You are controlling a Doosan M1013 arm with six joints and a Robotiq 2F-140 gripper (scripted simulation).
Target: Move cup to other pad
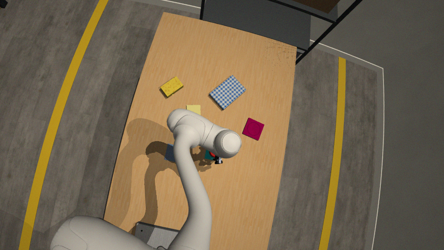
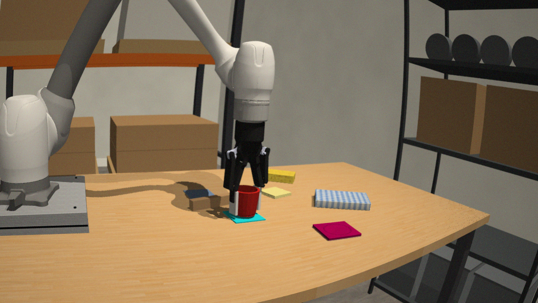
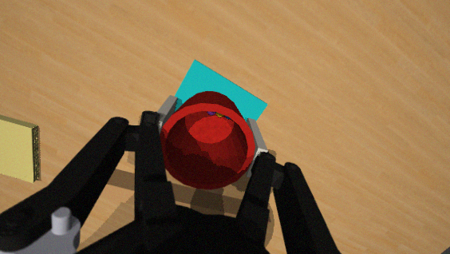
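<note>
Now: the red cup 2 cm below my hand. The rest, counted from my hand: wooden rail (4 cm behind, 10 cm to the left, 4 cm below); then cyan pad (5 cm below).
</note>
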